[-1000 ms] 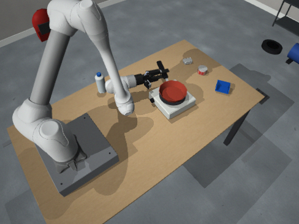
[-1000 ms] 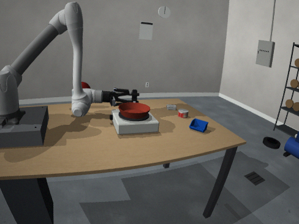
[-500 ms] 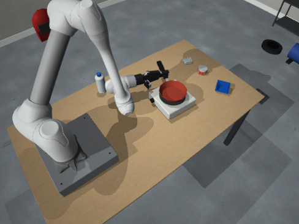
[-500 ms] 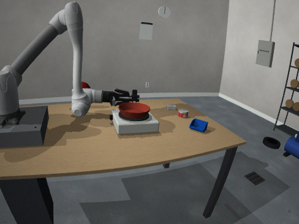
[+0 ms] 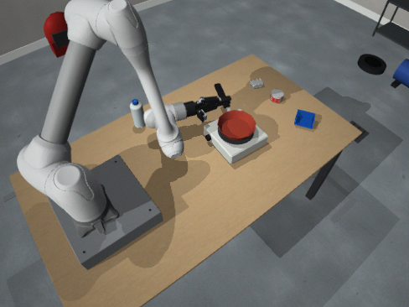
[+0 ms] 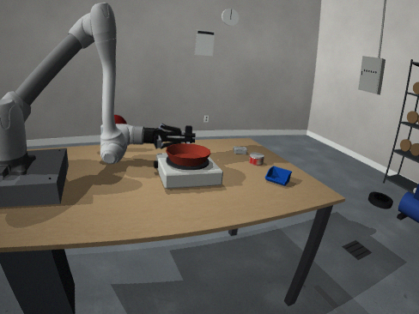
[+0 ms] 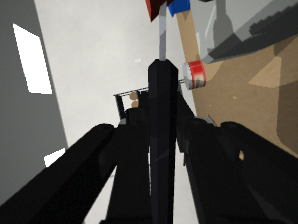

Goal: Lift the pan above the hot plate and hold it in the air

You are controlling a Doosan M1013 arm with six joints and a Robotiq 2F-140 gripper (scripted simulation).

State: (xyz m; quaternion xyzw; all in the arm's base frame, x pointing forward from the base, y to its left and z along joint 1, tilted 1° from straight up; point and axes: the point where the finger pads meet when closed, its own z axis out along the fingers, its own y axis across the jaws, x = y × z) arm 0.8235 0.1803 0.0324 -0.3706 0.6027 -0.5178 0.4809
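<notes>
Now: hand 100 mm to the left of the red pan, 30 mm past it and 20 mm above it. Also, from my hand: blue bin: 350 mm ahead, 280 mm to the right, 100 mm below; hot plate: 160 mm to the right, 90 mm below, 60 mm behind.
</notes>
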